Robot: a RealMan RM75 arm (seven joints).
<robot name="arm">
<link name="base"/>
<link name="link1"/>
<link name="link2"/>
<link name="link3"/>
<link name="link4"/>
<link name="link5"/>
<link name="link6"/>
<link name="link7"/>
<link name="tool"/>
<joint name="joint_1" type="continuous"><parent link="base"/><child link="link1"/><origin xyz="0.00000 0.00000 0.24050" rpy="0.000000 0.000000 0.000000"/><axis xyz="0 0 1"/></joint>
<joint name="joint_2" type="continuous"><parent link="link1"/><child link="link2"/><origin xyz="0.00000 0.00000 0.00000" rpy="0.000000 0.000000 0.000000"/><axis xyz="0 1 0"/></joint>
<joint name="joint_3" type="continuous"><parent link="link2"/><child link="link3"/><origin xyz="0.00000 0.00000 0.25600" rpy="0.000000 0.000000 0.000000"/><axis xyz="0 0 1"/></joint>
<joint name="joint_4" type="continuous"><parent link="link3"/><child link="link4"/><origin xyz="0.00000 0.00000 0.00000" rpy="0.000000 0.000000 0.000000"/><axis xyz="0 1 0"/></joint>
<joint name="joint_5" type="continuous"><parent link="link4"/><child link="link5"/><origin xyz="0.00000 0.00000 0.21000" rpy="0.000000 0.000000 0.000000"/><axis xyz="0 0 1"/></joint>
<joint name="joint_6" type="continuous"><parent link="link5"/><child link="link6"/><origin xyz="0.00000 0.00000 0.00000" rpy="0.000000 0.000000 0.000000"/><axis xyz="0 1 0"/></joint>
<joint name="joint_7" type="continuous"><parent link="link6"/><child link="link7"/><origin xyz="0.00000 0.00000 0.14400" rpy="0.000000 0.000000 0.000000"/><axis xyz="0 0 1"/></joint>
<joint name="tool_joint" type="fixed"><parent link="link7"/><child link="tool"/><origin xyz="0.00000 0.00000 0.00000" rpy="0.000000 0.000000 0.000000"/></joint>
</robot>
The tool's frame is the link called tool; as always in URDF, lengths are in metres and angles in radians. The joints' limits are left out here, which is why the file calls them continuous.
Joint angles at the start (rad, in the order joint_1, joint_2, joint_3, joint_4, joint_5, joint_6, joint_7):
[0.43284, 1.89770, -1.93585, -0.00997, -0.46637, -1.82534, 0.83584]
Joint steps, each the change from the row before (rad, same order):
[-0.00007, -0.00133, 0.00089, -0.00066, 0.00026, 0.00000, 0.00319]
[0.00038, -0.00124, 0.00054, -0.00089, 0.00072, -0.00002, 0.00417]
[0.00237, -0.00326, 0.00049, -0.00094, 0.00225, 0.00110, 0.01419]
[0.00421, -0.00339, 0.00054, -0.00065, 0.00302, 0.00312, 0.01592]
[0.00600, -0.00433, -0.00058, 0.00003, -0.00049, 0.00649, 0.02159]
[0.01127, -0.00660, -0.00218, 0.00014, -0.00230, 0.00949, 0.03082]
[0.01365, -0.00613, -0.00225, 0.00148, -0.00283, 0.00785, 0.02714]
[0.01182, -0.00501, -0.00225, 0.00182, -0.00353, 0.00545, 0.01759]
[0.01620, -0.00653, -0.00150, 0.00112, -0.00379, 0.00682, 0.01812]
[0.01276, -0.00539, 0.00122, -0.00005, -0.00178, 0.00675, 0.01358]
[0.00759, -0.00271, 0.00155, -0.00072, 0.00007, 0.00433, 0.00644]
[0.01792, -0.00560, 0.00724, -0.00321, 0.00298, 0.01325, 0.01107]
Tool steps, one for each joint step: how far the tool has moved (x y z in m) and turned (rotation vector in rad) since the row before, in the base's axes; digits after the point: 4 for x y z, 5 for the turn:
[0.0002, 0.0003, 0.0006, -0.00062, 0.00079, -0.00175]
[0.0000, 0.0004, 0.0006, -0.00123, 0.00143, -0.00169]
[0.0000, 0.0015, 0.0014, -0.00603, 0.00331, -0.00678]
[-0.0002, 0.0023, 0.0014, -0.00626, 0.00260, -0.00779]
[0.0001, 0.0026, 0.0011, -0.01334, -0.00073, -0.01075]
[-0.0004, 0.0043, 0.0015, -0.02104, -0.00292, -0.01222]
[-0.0010, 0.0046, 0.0014, -0.01918, -0.00372, -0.00785]
[-0.0010, 0.0037, 0.0011, -0.01384, -0.00522, -0.00255]
[-0.0019, 0.0054, 0.0016, -0.01250, -0.00702, 0.00092]
[-0.0017, 0.0048, 0.0016, -0.00567, -0.00501, -0.00002]
[-0.0013, 0.0031, 0.0009, -0.00070, -0.00213, 0.00087]
[-0.0036, 0.0082, 0.0023, 0.00690, -0.00412, 0.00232]

